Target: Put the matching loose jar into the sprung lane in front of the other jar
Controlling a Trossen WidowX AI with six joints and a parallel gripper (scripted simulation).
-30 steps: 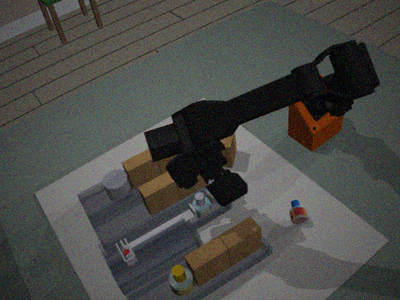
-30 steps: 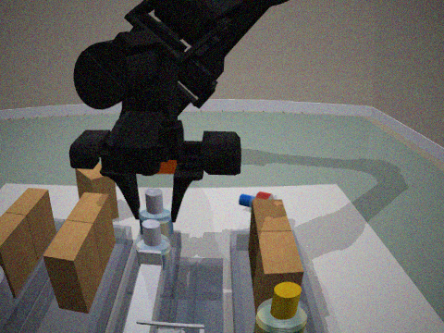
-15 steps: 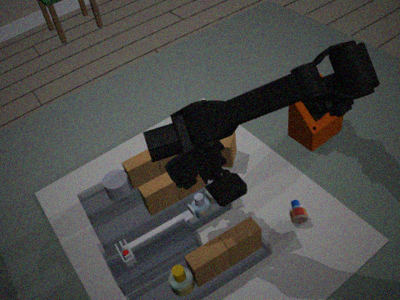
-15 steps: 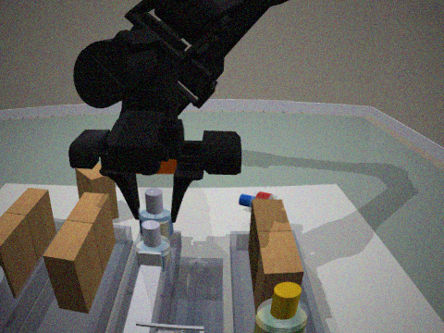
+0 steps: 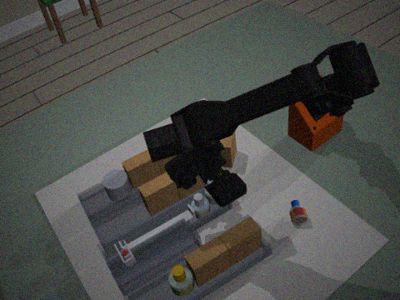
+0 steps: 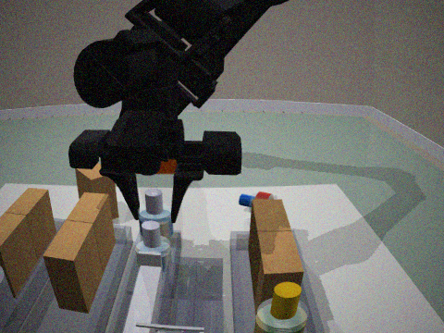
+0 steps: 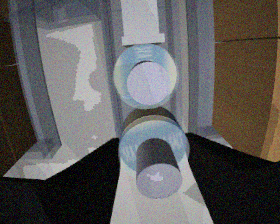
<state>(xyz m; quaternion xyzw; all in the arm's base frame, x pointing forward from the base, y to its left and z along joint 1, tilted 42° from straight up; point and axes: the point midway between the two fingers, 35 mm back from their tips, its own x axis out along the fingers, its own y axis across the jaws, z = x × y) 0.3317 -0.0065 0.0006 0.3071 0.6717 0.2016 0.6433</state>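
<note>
My gripper tip is 15 cm short of the sprung lane, 1 cm to the right of it and 3 cm above it. The rest, counted from my gripper tip: red mark 23 cm ahead, 1 cm to the left, 2 cm above; grey can 14 cm ahead, 19 cm to the right, 2 cm below; brown box 11 cm behind, 9 cm to the right, 2 cm below.
</note>
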